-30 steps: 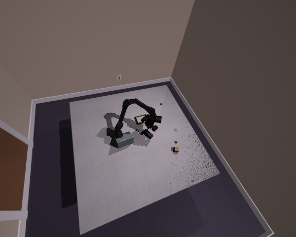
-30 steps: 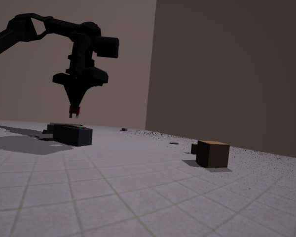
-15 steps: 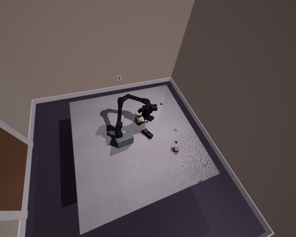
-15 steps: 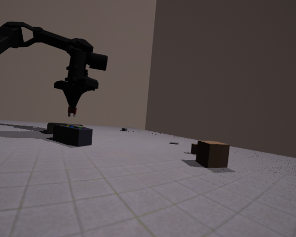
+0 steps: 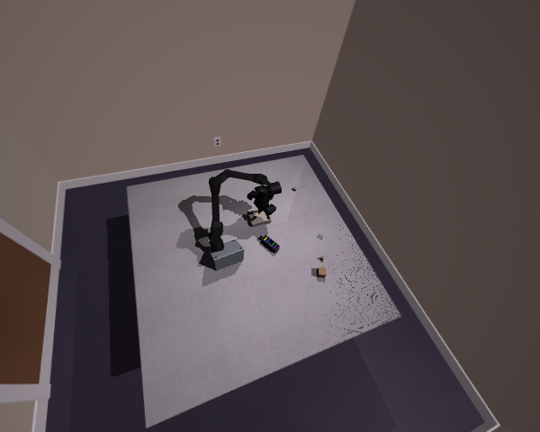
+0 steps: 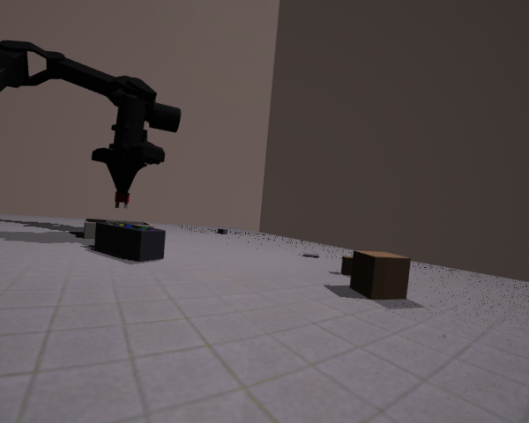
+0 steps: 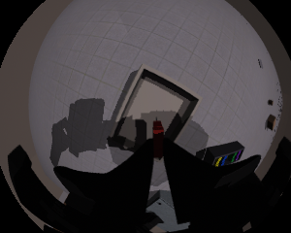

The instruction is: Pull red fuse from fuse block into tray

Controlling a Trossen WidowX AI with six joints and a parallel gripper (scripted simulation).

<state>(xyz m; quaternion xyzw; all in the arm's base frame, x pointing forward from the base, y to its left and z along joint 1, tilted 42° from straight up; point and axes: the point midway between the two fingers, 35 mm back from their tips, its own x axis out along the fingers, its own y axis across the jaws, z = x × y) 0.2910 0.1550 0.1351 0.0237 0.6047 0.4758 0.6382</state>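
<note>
Right now my gripper tip is 90 mm above the beige tray. The rest, counted from my gripper tip: brown cube (430 mm to the right, 270 mm ahead, 70 mm below).
</note>
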